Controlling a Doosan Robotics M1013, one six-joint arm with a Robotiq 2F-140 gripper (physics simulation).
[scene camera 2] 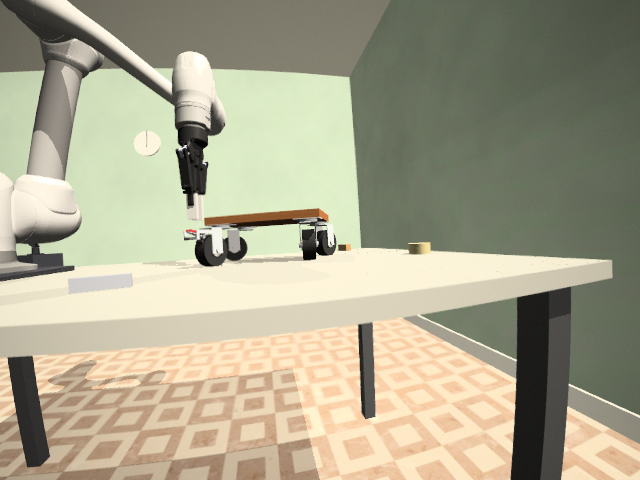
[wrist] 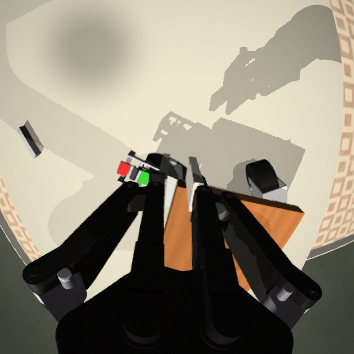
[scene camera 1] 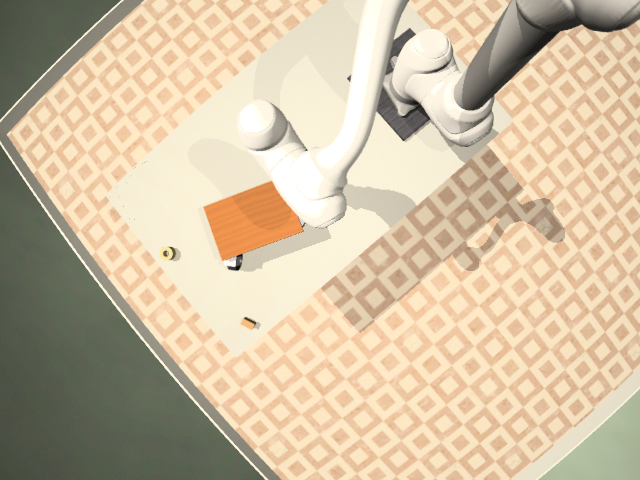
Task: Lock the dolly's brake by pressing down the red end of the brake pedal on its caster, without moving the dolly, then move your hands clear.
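Where they show: gripper, fingertip midpoint: (scene camera 2: 195,219) (wrist: 177,166); arm's base, origin of the base link: (scene camera 1: 408,88).
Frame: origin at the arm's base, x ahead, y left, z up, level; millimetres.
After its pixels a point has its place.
Note:
The dolly has an orange wooden deck (scene camera 1: 248,227) {x 780, y 193, z 111 mm} (scene camera 2: 268,217) {x 763, y 71, z 98 mm} (wrist: 179,235) {x 665, y 108, z 111 mm} and stands upright on black-wheeled casters. The brake pedal juts out from the caster (scene camera 2: 210,250) {x 619, y 59, z 27 mm} at one deck corner. Its red end (scene camera 2: 190,231) {x 592, y 17, z 73 mm} (wrist: 123,169) {x 590, y 26, z 76 mm} is the outer one, and its green end (wrist: 143,178) {x 602, y 54, z 74 mm} lies nearer the wheel. In scene camera 1 the arm hides the pedal. My gripper (scene camera 2: 194,206) (wrist: 177,166) {x 568, y 97, z 107 mm} points down with its fingers nearly together and nothing seen between them. Its tips are a little above the pedal caster, beside the deck corner, apart from the pedal.
A small grey block (scene camera 2: 100,283) {x 577, y -224, z -4 mm} (wrist: 31,140) {x 573, y -211, z -8 mm} lies on the table (scene camera 1: 289,279) {x 766, y 425, z -14 mm} (scene camera 2: 310,304) {x 868, y -334, z -15 mm}, off the pedal side. A yellow ring (scene camera 1: 166,253) {x 1155, y 98, z -5 mm} (scene camera 2: 419,248) {x 1133, y 78, z 1 mm} and a small orange block (scene camera 1: 248,322) {x 983, y 493, z 11 mm} (scene camera 2: 344,247) {x 987, y 478, z -1 mm} lie beyond the dolly's far end.

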